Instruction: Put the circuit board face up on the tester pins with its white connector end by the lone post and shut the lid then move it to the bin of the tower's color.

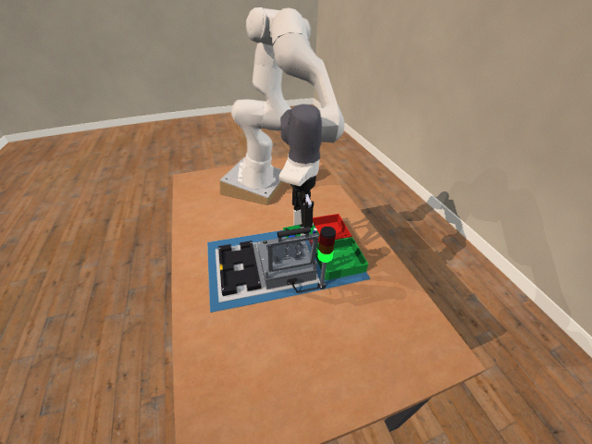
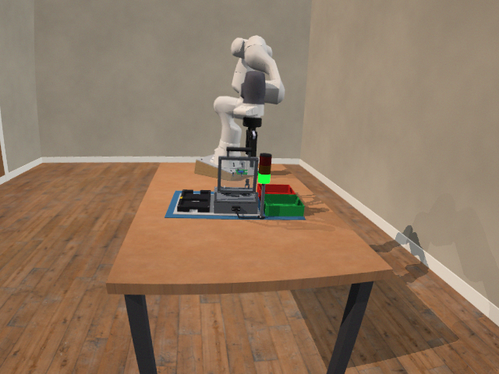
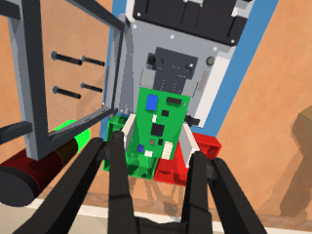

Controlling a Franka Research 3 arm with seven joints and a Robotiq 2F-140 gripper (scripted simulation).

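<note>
The green bin lies 4 cm ahead of my hand, 14 cm to the left of it and 17 cm below it. Round my hand: tester lid (10 cm ahead, 6 cm to the right); then green circuit board (2 cm below); then dark plate (5 cm to the right, 11 cm below).
</note>
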